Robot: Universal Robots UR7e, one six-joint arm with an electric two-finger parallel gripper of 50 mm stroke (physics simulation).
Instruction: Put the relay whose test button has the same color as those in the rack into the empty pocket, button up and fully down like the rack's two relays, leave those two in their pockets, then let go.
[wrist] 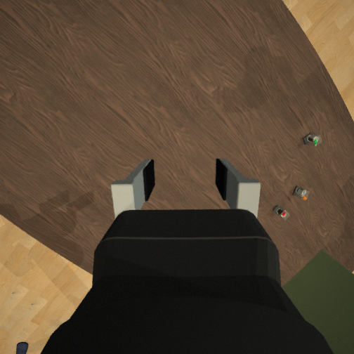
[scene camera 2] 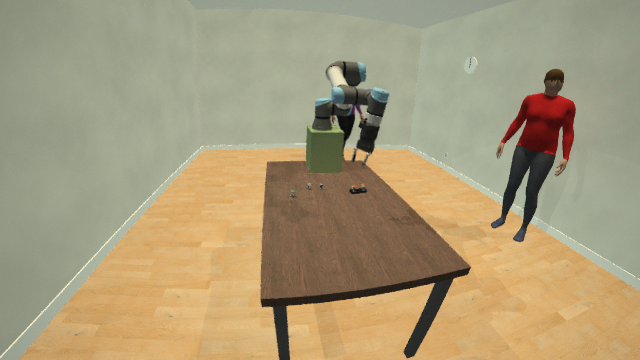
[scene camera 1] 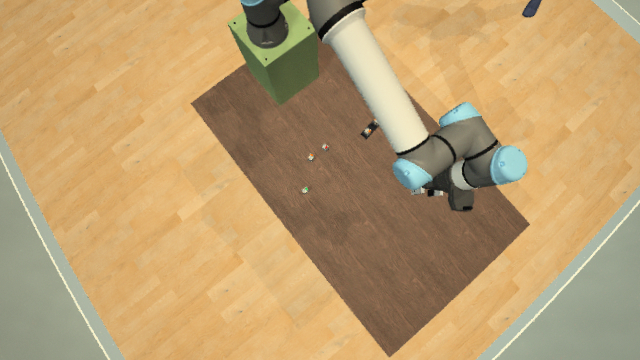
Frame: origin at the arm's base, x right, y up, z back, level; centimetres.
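Seen in the pictures: gripper, fingertip midpoint: (scene camera 2: 358, 163) (scene camera 1: 420, 192); arm's base at its link origin: (scene camera 2: 322, 128) (scene camera 1: 268, 30).
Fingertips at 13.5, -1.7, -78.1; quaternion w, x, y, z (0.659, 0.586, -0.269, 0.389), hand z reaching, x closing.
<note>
Pixels of each thing's top centre, then the offset from my fingertips to it, as dx, dy, dz. Level surfaces: height alone.
- black rack at its top centre: (scene camera 1: 371, 127) (scene camera 2: 358, 188) -19.8, -27.5, +28.8
- loose relay with an orange button, top centre: (scene camera 1: 310, 156) (scene camera 2: 309, 183) +8.6, -25.4, +40.8
- relay with a red button, top centre: (scene camera 1: 325, 146) (scene camera 2: 321, 183) +1.0, -25.4, +39.0
- relay with a green button, top centre: (scene camera 1: 305, 189) (scene camera 2: 292, 190) +21.5, -25.4, +33.4
- brown table at its surface level: dy -29.8
The black rack (scene camera 1: 364, 135) (scene camera 2: 358, 191) holds two relays with orange buttons, with a dark gap between them; the arm partly covers it in scene camera 1. A loose relay with an orange button (scene camera 1: 311, 157) (scene camera 2: 309, 186) (wrist: 301, 192) is on the table beside a relay with a red button (scene camera 1: 325, 147) (scene camera 2: 321, 186) (wrist: 281, 212). A relay with a green button (scene camera 1: 305, 190) (scene camera 2: 292, 193) (wrist: 312, 140) is farther off. My gripper (scene camera 1: 426, 192) (scene camera 2: 359, 162) (wrist: 184, 171) is open and empty, high above the table, away from the relays. The rack does not show in the wrist view.
The brown table (scene camera 1: 350, 260) (scene camera 2: 350, 250) (wrist: 185, 90) carries the relays and rack. The green pedestal (scene camera 1: 295, 75) (scene camera 2: 325, 150) (wrist: 325, 295) under the arm's base stands near the red and orange loose relays. A person in red (scene camera 2: 545, 125) stands to the right of the table.
</note>
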